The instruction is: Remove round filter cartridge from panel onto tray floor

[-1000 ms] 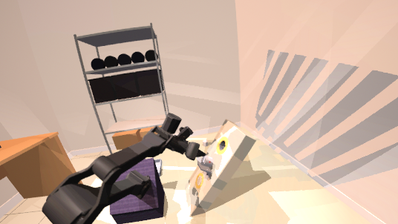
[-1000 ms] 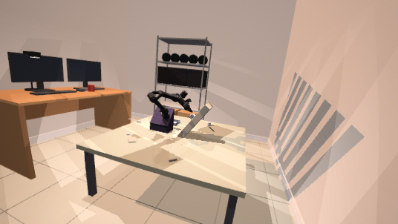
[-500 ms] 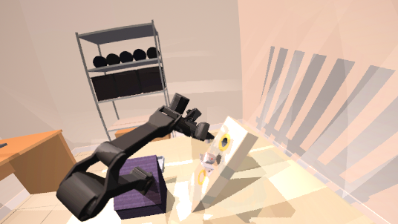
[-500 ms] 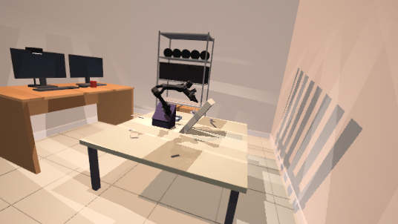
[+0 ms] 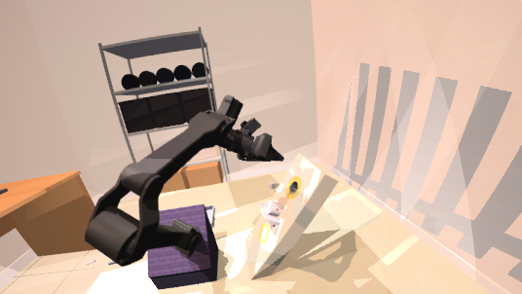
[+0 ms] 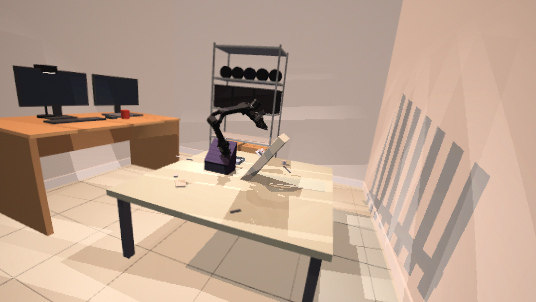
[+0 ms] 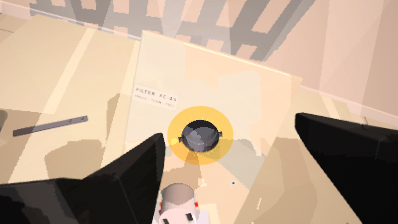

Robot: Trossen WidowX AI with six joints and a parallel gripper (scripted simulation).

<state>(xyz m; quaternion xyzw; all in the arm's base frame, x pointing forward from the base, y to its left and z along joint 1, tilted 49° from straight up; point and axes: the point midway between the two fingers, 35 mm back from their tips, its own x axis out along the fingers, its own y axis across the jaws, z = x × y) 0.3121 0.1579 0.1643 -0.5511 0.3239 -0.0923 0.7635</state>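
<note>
Right now the round filter cartridge is 3 cm behind my gripper tip and 17 cm below it.
</note>
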